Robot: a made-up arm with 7 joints. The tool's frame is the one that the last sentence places. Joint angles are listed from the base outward.
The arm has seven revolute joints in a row. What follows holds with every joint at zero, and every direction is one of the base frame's.
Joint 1 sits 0.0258 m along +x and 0.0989 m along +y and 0.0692 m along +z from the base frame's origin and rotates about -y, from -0.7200 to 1.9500 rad.
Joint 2 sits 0.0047 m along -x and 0.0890 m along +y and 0.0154 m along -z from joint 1 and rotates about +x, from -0.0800 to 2.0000 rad.
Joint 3 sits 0.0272 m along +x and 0.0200 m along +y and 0.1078 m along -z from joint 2 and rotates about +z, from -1.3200 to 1.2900 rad.
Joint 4 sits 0.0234 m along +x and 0.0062 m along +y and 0.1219 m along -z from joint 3 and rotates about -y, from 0.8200 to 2.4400 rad.
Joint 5 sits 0.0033 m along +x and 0.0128 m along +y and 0.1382 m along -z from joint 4 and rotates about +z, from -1.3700 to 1.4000 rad.
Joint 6 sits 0.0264 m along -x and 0.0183 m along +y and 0.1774 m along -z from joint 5 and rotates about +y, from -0.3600 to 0.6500 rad.
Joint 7 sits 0.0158 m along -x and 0.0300 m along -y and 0.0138 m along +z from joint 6 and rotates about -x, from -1.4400 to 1.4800 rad.
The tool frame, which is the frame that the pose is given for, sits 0.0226 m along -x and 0.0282 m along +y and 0.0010 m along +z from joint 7; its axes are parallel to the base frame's.
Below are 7 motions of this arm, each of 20 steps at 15 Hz.
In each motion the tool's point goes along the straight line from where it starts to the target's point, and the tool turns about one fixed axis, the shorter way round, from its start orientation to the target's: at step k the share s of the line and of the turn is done. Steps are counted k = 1, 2, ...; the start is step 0. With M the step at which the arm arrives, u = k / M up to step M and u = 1 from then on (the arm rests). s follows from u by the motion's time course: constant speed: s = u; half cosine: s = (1 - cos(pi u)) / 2; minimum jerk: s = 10 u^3 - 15 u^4 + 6 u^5.
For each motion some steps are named. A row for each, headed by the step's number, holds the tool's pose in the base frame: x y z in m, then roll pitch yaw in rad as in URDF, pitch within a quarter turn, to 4 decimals.
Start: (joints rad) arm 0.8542 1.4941 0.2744 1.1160 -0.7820 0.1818 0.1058
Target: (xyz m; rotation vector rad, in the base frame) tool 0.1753 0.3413 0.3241 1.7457 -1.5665 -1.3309
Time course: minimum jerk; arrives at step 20
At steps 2, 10, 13, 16, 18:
2: 0.1118 0.5838 0.3518 2.3652 -0.1511 -0.6450
10: 0.1433 0.4636 0.3381 2.2864 0.1443 -1.1313
13: 0.1602 0.3988 0.3307 2.1844 0.2769 -1.4133
16: 0.1716 0.3555 0.3257 2.0937 0.3471 -1.6155
18: 0.1748 0.3434 0.3243 2.0656 0.3634 -1.6737

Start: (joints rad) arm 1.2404 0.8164 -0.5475 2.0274 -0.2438 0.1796 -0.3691
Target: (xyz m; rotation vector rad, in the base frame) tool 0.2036 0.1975 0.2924 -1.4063 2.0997 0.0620
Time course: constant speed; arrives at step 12
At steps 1, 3, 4, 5, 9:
1: 0.2946 0.2286 0.2955 2.8431 0.1778 -2.2923
3: 0.2781 0.2230 0.2949 2.9408 0.2579 -2.2373
4: 0.2698 0.2201 0.2946 2.9921 0.2959 -2.2064
5: 0.2615 0.2173 0.2943 3.0453 0.3323 -2.1731
9: 0.2284 0.2060 0.2932 -3.0048 0.4583 -2.0148

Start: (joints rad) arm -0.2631 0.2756 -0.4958 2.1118 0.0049 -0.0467 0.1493
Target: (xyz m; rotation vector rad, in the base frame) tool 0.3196 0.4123 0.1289 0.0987 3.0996 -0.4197
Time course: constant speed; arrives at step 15
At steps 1, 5, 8, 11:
1: 0.2935 0.1442 -0.1511 2.7027 -1.2367 2.9133
5: 0.3009 0.2208 -0.0711 2.9744 -0.8692 2.8383
8: 0.3065 0.2782 -0.0111 3.1030 -0.5934 2.8749
11: 0.3121 0.3357 0.0489 -3.0575 -0.3232 2.9435

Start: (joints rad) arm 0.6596 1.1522 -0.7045 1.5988 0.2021 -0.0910 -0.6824
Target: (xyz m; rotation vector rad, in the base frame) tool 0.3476 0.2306 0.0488 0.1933 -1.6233 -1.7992
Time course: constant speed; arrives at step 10
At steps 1, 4, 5, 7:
1: 0.4086 0.3653 0.0112 2.2203 -0.4875 -2.0154
4: 0.3883 0.3204 0.0237 1.9333 -0.3960 -2.1574
5: 0.3815 0.3054 0.0279 1.8370 -0.3741 -2.2093
7: 0.3679 0.2755 0.0363 1.6434 -0.3448 -2.3174

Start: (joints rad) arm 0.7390 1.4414 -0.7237 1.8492 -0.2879 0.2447 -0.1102
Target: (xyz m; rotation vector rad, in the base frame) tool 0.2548 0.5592 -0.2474 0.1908 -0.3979 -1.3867
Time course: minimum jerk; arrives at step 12
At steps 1, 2, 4, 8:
1: 0.3689 0.3653 0.1242 1.7676 0.1817 -1.6761
2: 0.3654 0.3712 0.1128 1.7254 0.1679 -1.6770
4: 0.3454 0.4052 0.0477 1.4852 0.0890 -1.6709
8: 0.2789 0.5183 -0.1690 0.6768 -0.1234 -1.5261

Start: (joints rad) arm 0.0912 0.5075 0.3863 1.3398 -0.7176 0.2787 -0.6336
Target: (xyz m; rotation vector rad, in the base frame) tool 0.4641 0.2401 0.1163 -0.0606 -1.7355 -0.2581
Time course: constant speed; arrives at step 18
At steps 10, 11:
10: 0.3936 0.3586 0.0141 1.8771 -0.9493 -1.4733
11: 0.4024 0.3438 0.0269 1.8742 -1.0068 -1.5492

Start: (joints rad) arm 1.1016 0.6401 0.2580 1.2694 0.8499 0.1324 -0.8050
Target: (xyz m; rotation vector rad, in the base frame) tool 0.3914 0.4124 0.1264 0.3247 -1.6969 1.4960
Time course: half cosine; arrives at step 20
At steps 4, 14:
4: 0.3870 0.4496 0.2069 -1.7567 -0.5883 2.7798
14: 0.3904 0.4209 0.1447 -1.5606 -0.7511 2.7008

